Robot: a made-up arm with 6 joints. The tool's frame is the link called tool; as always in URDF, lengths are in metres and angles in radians. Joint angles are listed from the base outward.
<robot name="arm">
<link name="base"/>
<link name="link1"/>
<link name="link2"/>
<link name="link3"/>
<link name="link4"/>
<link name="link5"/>
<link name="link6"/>
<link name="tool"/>
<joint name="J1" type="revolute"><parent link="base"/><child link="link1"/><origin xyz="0 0 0.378" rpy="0 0 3.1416"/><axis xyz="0 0 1"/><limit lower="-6.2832" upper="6.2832"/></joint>
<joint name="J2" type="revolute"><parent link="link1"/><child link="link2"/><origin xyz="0 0 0" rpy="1.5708 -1.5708 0"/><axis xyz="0 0 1"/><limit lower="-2.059" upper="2.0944"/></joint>
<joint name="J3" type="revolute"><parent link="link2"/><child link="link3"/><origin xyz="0.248 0.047 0" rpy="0 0 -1.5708"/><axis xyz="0 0 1"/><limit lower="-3.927" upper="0.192"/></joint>
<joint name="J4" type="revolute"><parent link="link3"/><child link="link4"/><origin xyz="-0.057 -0.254 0" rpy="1.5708 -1.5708 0"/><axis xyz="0 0 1"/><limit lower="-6.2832" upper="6.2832"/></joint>
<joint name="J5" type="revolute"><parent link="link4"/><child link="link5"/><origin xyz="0 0 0" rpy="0 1.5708 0"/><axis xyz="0 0 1"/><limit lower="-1.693" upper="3.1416"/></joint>
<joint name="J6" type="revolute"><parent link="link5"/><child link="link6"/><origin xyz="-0.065 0.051 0" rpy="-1.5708 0 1.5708"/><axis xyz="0 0 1"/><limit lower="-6.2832" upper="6.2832"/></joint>
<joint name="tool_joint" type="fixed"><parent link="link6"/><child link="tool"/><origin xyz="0 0 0"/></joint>
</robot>
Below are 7 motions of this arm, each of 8 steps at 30 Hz.
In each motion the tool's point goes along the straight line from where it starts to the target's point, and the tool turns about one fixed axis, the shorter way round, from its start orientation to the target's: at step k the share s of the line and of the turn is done. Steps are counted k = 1, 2, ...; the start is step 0. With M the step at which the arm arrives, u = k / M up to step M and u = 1 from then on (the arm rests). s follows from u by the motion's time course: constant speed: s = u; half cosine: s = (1 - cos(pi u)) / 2; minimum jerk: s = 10 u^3 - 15 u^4 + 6 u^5.
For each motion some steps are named. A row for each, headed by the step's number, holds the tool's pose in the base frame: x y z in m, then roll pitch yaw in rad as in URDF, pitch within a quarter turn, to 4 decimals.
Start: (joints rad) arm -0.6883 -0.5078 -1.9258 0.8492 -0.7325 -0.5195
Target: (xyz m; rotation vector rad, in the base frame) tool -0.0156 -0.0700 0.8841 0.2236 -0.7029 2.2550
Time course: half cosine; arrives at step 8
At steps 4, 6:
4: -0.0230 -0.0620 0.8887 -0.5130 -0.2253 2.5224
6: -0.0178 -0.0677 0.8855 -0.4808 -0.3268 2.4546

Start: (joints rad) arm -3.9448 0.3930 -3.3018 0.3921 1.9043 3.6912
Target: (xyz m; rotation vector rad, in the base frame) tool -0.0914 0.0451 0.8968 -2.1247 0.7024 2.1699
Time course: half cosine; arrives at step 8
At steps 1, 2, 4, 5, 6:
1: -0.1697 0.1327 0.8604 2.3446 0.7672 -1.3442
2: -0.1609 0.1228 0.8645 2.3065 0.8282 -1.3574
4: -0.1321 0.0906 0.8779 2.1468 1.0234 -1.4396
5: -0.1165 0.0732 0.8851 2.0193 1.1241 -1.5268
6: -0.1033 0.0584 0.8913 1.8677 1.2039 -1.6452

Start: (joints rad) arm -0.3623 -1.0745 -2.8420 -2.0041 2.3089 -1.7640
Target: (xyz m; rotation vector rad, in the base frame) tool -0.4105 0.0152 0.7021 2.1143 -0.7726 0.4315
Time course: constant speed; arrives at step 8
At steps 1, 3, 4, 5, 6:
1: -0.4301 0.0755 0.6570 2.5465 -0.5937 -0.6926
3: -0.4245 0.0583 0.6699 2.4947 -0.5911 -0.6261
4: -0.4217 0.0497 0.6763 2.4690 -0.5887 -0.5929
5: -0.4189 0.0410 0.6828 2.4434 -0.5856 -0.5599
6: -0.4161 0.0324 0.6892 2.4180 -0.5818 -0.5271

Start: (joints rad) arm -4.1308 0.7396 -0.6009 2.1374 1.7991 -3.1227
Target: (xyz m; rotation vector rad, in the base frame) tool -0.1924 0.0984 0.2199 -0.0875 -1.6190 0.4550
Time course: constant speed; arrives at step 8
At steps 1, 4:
1: -0.1943 0.1707 0.2287 -0.8997 -1.3661 0.9315
4: -0.1935 0.1397 0.2249 -1.3451 -1.3278 1.4633

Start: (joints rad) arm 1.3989 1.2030 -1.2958 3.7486 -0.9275 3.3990
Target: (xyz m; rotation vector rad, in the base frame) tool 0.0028 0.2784 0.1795 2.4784 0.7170 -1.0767
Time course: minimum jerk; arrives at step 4
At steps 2, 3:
2: 0.0005 0.2717 0.1754 2.9540 0.8401 0.4779
3: 0.0023 0.2770 0.1786 2.9717 0.8459 0.4863

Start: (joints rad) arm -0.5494 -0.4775 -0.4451 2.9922 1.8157 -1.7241
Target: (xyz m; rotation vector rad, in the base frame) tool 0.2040 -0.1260 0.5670 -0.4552 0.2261 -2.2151
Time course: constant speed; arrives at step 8
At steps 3, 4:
3: 0.2063 -0.1185 0.5570 -0.3657 -0.2047 -2.1866
4: 0.2058 -0.1200 0.5590 -0.3583 -0.2134 -2.1915

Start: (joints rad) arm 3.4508 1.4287 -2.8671 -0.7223 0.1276 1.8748
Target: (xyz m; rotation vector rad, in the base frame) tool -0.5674 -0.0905 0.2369 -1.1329 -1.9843 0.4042
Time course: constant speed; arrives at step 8
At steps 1, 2, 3, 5, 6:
1: -0.5519 -0.1907 0.3898 -1.8887 -0.4320 1.8948
2: -0.5541 -0.1764 0.3680 -1.9570 -0.4422 1.8928
3: -0.5563 -0.1620 0.3461 -2.0257 -0.4525 1.8914
5: -0.5608 -0.1334 0.3024 -2.1640 -0.4733 1.8912
6: -0.5630 -0.1191 0.2806 -2.2337 -0.4836 1.8923

